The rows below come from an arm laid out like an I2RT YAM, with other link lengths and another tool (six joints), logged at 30 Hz.
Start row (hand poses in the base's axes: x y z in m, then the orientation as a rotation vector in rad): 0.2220 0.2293 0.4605 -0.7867 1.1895 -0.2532
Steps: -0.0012 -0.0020 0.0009 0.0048 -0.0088 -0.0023; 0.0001 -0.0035 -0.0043 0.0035 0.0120 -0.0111; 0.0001 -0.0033 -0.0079 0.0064 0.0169 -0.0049; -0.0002 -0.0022 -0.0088 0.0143 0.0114 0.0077; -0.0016 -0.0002 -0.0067 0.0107 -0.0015 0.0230; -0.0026 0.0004 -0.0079 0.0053 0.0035 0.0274; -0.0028 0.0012 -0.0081 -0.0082 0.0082 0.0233; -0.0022 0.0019 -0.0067 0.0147 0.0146 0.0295; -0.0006 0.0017 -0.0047 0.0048 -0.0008 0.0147; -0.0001 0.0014 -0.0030 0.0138 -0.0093 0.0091; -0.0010 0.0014 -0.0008 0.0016 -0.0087 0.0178; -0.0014 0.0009 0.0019 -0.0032 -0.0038 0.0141; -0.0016 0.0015 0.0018 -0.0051 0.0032 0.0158; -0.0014 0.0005 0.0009 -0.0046 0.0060 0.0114; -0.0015 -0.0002 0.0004 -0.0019 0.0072 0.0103; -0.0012 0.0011 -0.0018 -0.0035 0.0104 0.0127; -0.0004 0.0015 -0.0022 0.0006 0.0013 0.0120; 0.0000 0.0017 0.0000 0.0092 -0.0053 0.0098
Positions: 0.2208 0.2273 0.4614 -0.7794 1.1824 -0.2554; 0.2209 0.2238 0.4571 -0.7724 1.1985 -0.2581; 0.2210 0.2205 0.4492 -0.7675 1.2168 -0.2521; 0.2208 0.2183 0.4404 -0.7620 1.2250 -0.2328; 0.2192 0.2181 0.4337 -0.7661 1.2146 -0.2078; 0.2166 0.2185 0.4258 -0.7783 1.2069 -0.1807; 0.2138 0.2197 0.4177 -0.8006 1.2050 -0.1635; 0.2116 0.2216 0.4110 -0.8075 1.2063 -0.1247; 0.2110 0.2233 0.4063 -0.8119 1.1993 -0.1101; 0.2109 0.2247 0.4033 -0.8039 1.1863 -0.0980; 0.2099 0.2261 0.4025 -0.8118 1.1707 -0.0858; 0.2085 0.2270 0.4044 -0.8223 1.1614 -0.0776; 0.2069 0.2285 0.4062 -0.8363 1.1580 -0.0663; 0.2055 0.2290 0.4071 -0.8476 1.1590 -0.0571; 0.2040 0.2288 0.4075 -0.8560 1.1614 -0.0467; 0.2028 0.2299 0.4057 -0.8676 1.1658 -0.0339; 0.2024 0.2314 0.4035 -0.8742 1.1617 -0.0232; 0.2024 0.2331 0.4035 -0.8712 1.1517 -0.0121
